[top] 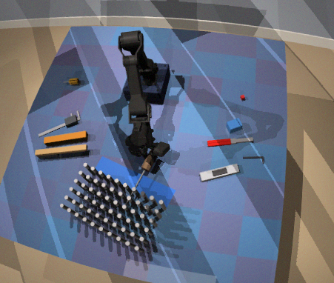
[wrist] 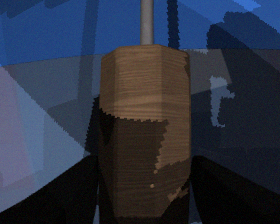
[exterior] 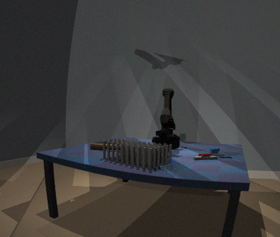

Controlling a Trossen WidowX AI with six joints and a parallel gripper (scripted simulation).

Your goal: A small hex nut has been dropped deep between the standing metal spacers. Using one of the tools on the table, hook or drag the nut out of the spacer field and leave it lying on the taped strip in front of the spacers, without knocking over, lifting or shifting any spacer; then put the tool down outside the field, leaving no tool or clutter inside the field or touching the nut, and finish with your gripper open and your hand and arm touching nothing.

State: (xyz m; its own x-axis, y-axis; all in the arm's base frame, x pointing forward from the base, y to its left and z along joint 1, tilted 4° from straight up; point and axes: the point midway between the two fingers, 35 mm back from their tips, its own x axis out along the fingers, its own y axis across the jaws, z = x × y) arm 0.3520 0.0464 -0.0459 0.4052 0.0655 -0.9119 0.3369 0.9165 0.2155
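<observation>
The blue taped strip lies 8 cm ahead of my gripper tip, 7 cm to the right of it and 4 cm below it. Round my gripper tip: hook tool: 10 cm ahead, 4 cm to the right; grey plate: 2 cm ahead, 29 cm to the left, 2 cm below; red-handled tool: 13 cm behind, 33 cm to the left, 3 cm below.
</observation>
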